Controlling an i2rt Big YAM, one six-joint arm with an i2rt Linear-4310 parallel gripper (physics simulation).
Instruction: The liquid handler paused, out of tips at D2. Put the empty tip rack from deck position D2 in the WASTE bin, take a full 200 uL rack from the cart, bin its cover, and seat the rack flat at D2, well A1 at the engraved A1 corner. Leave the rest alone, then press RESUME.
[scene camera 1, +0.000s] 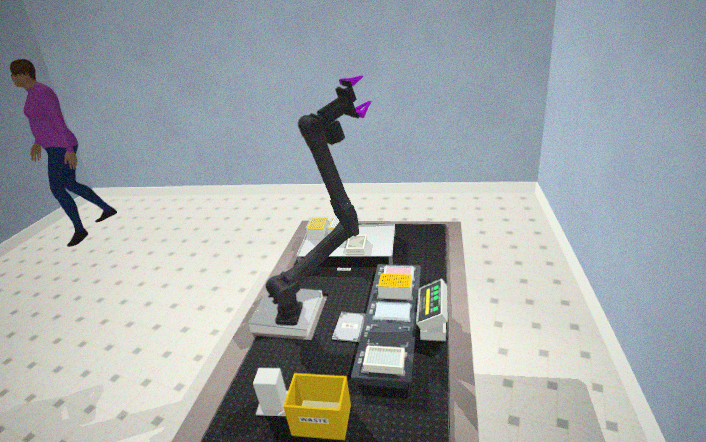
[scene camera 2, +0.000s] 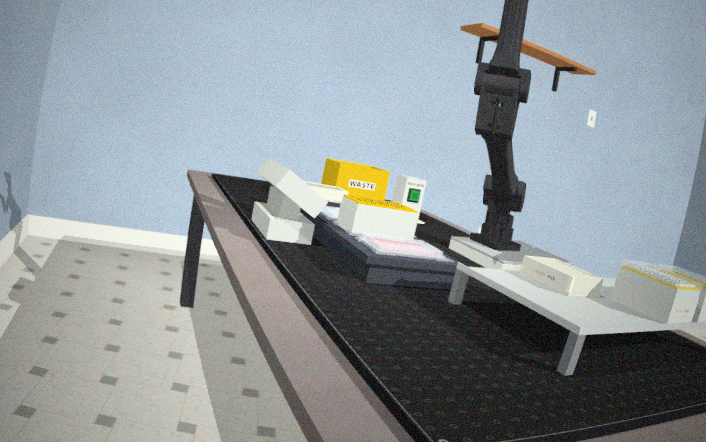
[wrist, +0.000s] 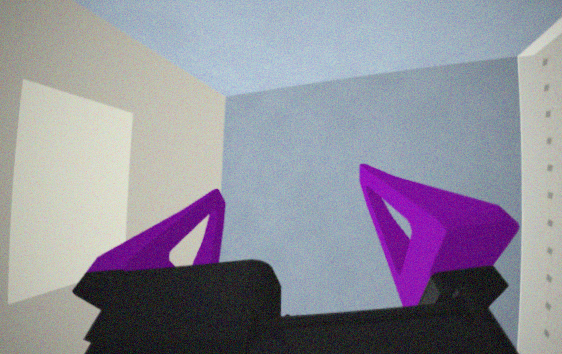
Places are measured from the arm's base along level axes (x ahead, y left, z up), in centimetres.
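Pixels of known places: gripper, between the fingertips: (scene camera 1: 366, 88) (wrist: 287, 184); arm's base, origin of its link: (scene camera 1: 289, 314) (scene camera 2: 494, 244).
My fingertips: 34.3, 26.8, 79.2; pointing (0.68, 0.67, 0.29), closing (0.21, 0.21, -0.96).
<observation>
Ahead of a thing's pixels: the offset from my fingertips to its top centre, as dx, dy, dz. "spot": to the spot under its first point.
My gripper (scene camera 1: 366, 90) (wrist: 287, 184) is open and empty, raised high above the table; it is out of the second scene view. The dark deck (scene camera 1: 379, 384) (scene camera 2: 411, 276) holds a yellow-topped rack @[+7.3, -15.2, -71.4] (scene camera 1: 394, 285) (scene camera 2: 377, 218) and, at its near end, a cream rack @[+4.5, -52.2, -74.3] (scene camera 1: 384, 359). A bare deck position (scene camera 1: 389, 334) lies behind the cream rack; its label is unreadable. The yellow WASTE bin @[-13.7, -71.3, -68.7] (scene camera 1: 318, 419) (scene camera 2: 377, 182) has something pale @[-13.7, -71.3, -79.1] (scene camera 1: 320, 403) inside. The white cart @[-17.0, +24.5, -75.6] (scene camera 1: 382, 234) (scene camera 2: 565, 316) bears yellow-topped racks (scene camera 1: 316, 224) (scene camera 2: 656, 296) and a cream box @[-11.7, +17.6, -73.1] (scene camera 1: 355, 244) (scene camera 2: 562, 275). The green RESUME button @[spot: -29.8, -62.3, -74.1] (scene camera 2: 414, 195) is on a white box @[-30.0, -66.1, -69.2] (scene camera 1: 269, 390).
A pink plate @[+8.2, -2.8, -76.0] (scene camera 1: 398, 270) (scene camera 2: 401, 246) and a pale blue plate @[+6.4, -27.5, -76.0] (scene camera 1: 392, 311) are on the deck. A tilted screen unit (scene camera 1: 431, 307) (scene camera 2: 291, 187) stands beside it. A flat pale labelled piece @[spot: -10.1, -30.9, -81.4] (scene camera 1: 349, 326) lies between deck and arm base. A person (scene camera 1: 51, 119) is at the left.
</observation>
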